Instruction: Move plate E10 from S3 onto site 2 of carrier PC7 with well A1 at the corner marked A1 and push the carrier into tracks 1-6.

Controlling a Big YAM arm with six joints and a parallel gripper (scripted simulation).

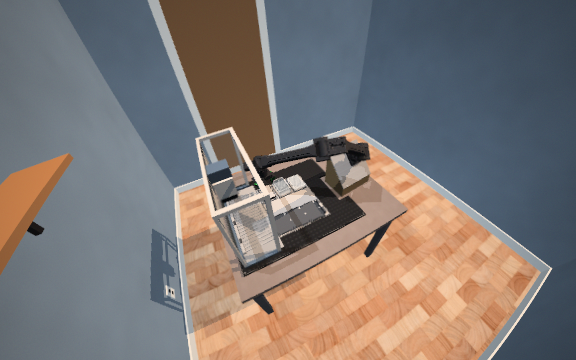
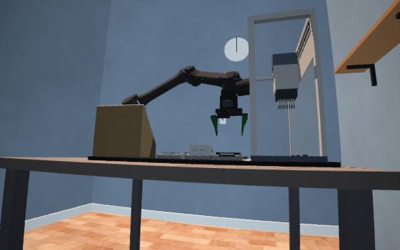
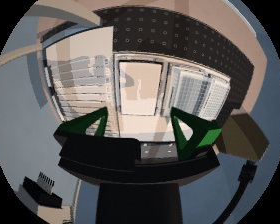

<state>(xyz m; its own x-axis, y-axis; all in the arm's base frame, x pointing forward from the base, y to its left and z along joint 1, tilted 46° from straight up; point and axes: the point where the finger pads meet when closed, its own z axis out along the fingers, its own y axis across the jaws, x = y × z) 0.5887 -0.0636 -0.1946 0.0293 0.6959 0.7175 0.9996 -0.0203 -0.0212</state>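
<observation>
Now: hand 280 mm to the right of the plate carrier PC7, 80 mm past it and 80 mm above it. Also, from my hand: flat plate: 220 mm behind, 80 mm below, 30 mm to the left; deep-well block: 110 mm behind, 80 mm below, 10 mm to the left.
</observation>
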